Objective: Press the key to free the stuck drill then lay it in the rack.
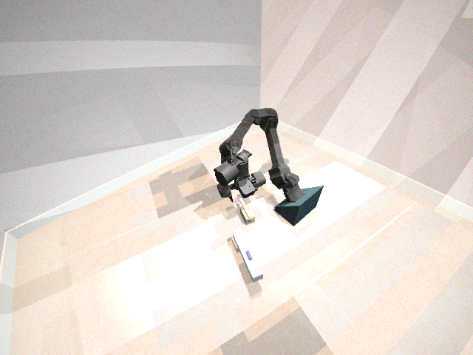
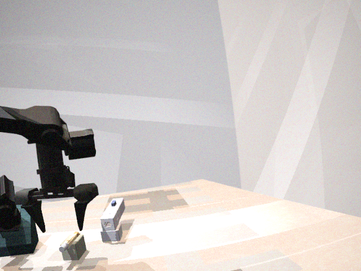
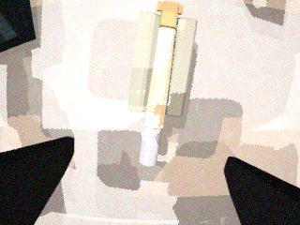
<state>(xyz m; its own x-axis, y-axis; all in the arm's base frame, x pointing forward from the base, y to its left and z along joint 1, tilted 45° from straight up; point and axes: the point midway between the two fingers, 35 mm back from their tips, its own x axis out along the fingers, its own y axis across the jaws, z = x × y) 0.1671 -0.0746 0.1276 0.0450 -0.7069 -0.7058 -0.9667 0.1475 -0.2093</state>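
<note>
Now: the drill 1 cm ahead of my gripper tip, 4 cm to the left of it and 3 cm below it. The rest, counted from my gripper tip: v-shaped rack: 1 cm ahead, 5 cm to the left, 6 cm below; bluish key: 13 cm ahead, 22 cm to the left, 2 cm below; housing block: 13 cm ahead, 19 cm to the left, 3 cm below.
</note>
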